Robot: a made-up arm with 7 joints.
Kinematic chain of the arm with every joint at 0, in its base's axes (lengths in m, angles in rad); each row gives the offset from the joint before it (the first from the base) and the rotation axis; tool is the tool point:
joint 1: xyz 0 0 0.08 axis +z
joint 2: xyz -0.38 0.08 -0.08 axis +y
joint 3: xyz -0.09 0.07 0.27 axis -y
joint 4: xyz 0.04 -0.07 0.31 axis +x
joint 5: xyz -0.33 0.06 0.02 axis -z
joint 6: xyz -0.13 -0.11 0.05 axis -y
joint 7: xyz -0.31 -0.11 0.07 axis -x
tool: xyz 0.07 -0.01 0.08
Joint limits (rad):
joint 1: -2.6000..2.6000
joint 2: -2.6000..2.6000
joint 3: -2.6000..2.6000
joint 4: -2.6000..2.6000
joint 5: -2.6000..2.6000
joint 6: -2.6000..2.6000
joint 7: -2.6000..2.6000
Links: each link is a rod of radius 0.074 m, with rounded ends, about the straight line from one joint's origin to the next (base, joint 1, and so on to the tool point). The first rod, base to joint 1, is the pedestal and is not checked.
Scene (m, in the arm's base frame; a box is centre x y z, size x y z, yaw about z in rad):
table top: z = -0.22
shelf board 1: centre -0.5 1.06 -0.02 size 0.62 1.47 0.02 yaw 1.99
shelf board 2: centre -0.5 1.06 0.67 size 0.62 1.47 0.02 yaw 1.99
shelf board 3: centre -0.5 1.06 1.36 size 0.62 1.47 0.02 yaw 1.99
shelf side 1: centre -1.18 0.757 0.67 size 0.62 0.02 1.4 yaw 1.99
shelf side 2: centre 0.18 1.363 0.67 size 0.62 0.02 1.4 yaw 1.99
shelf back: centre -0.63 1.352 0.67 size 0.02 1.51 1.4 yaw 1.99
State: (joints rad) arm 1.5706 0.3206 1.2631 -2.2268 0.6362 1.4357 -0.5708
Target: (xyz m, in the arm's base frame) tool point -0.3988 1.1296 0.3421
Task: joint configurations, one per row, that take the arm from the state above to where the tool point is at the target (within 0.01 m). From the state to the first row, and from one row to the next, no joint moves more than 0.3 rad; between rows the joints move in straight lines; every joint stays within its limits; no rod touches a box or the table.
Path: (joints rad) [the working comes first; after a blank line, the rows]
Joints at the target: -1.0515 0.3384 0.9785 -2.6000 -0.0272 1.2391 -0.6723
Straight joint move there: touches shelf side 1.

1: 1.3115 0.4736 1.2873 -2.2438 0.6552 1.4226 -0.7044
2: 1.0524 0.6265 1.3114 -2.2609 0.6741 1.4094 -0.8381
3: 0.7932 0.7795 1.3356 -2.2779 0.6931 1.3963 -0.9717
4: 0.5341 0.9324 1.3597 -2.2950 0.7121 1.3831 -1.1054
5: 0.2750 1.0854 1.3839 -2.3120 0.7311 1.3700 -1.2390
6: 0.0159 1.2383 1.4081 -2.3291 0.7500 1.3568 -1.3726
7: -0.2432 1.3913 1.4322 -2.3461 0.7690 1.3437 -1.5063
8: -0.4453 1.1281 1.3188 -2.4096 0.5700 1.3175 -1.2978
9: -0.6474 0.8649 1.2054 -2.4731 0.3709 1.2914 -1.0893
10: -0.8494 0.6016 1.0919 -2.5365 0.1719 1.2652 -0.8808
11: -1.0515 0.3384 0.9785 -2.6000 -0.0272 1.2391 -0.6723

